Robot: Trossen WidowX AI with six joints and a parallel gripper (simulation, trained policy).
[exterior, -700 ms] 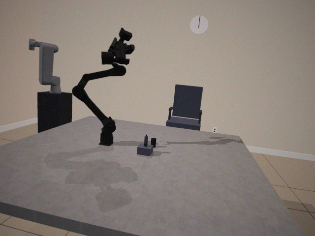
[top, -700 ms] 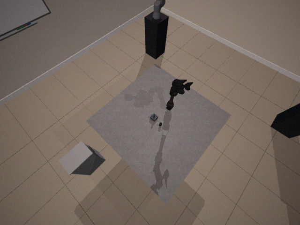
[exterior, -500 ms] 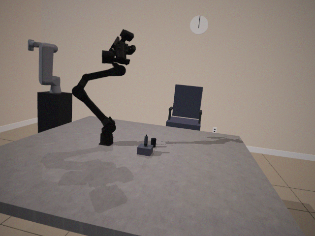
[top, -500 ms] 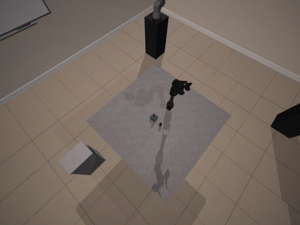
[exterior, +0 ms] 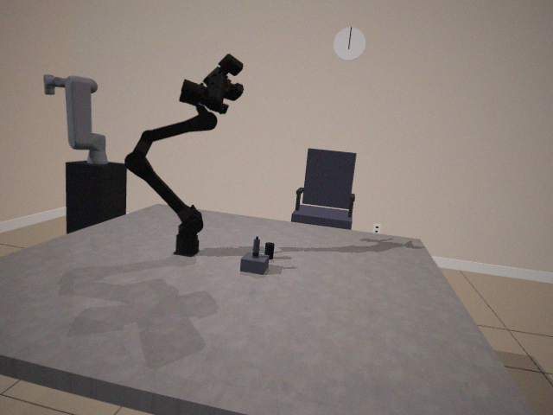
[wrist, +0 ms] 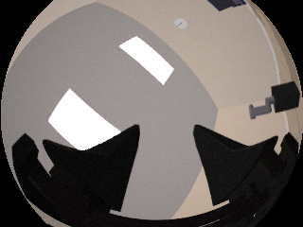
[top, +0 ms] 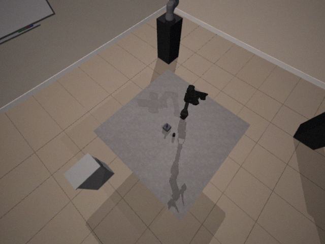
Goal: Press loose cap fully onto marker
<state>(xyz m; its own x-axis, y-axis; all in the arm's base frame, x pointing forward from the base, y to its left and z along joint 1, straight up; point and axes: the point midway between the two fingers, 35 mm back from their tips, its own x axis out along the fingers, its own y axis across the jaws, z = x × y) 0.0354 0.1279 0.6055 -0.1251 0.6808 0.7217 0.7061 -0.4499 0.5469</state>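
My gripper tip is 23 cm short of the marker cap, 8 cm to the left of it and 60 cm above it. From my gripper tip the other things lie so: grey holder block (21 cm ahead, 20 cm to the right, 61 cm below).
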